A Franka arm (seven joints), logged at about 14 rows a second.
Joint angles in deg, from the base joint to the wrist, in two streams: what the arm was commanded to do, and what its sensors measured. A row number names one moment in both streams.
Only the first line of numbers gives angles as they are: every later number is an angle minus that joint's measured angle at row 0.
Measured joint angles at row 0:
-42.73 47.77 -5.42 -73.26 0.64 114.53 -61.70
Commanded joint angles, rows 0 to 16:
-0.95 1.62 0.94 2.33 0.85 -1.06 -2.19
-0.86 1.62 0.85 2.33 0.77 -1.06 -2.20
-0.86 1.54 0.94 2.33 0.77 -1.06 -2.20
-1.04 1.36 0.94 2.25 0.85 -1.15 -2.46
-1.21 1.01 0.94 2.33 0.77 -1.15 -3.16
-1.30 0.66 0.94 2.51 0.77 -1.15 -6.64
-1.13 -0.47 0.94 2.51 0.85 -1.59 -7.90
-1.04 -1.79 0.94 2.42 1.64 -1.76 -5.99
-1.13 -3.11 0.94 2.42 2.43 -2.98 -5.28
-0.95 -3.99 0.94 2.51 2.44 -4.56 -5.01
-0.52 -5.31 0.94 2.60 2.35 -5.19 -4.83
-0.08 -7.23 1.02 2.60 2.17 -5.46 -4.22
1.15 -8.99 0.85 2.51 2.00 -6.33 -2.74
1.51 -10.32 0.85 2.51 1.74 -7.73 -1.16
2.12 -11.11 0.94 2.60 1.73 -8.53 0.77
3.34 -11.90 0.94 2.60 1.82 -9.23 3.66
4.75 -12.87 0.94 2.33 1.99 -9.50 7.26
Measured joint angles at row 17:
2.65 -10.91 1.11 3.51 1.61 -8.49 2.24
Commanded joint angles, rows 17 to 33:
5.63 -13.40 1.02 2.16 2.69 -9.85 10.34
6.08 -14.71 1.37 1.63 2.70 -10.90 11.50
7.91 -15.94 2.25 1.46 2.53 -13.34 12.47
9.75 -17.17 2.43 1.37 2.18 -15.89 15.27
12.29 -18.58 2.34 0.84 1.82 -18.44 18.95
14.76 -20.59 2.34 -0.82 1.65 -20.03 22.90
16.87 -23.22 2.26 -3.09 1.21 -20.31 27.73
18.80 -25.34 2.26 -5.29 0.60 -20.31 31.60
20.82 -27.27 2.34 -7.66 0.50 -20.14 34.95
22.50 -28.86 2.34 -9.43 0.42 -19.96 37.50
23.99 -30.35 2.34 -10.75 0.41 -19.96 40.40
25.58 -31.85 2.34 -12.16 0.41 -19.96 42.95
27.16 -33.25 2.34 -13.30 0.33 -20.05 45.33
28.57 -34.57 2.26 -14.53 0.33 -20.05 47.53
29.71 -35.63 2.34 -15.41 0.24 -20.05 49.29
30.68 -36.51 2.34 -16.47 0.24 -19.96 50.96
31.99 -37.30 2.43 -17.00 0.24 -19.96 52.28
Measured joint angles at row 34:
29.83 -33.81 2.86 -13.21 1.02 -20.61 49.30
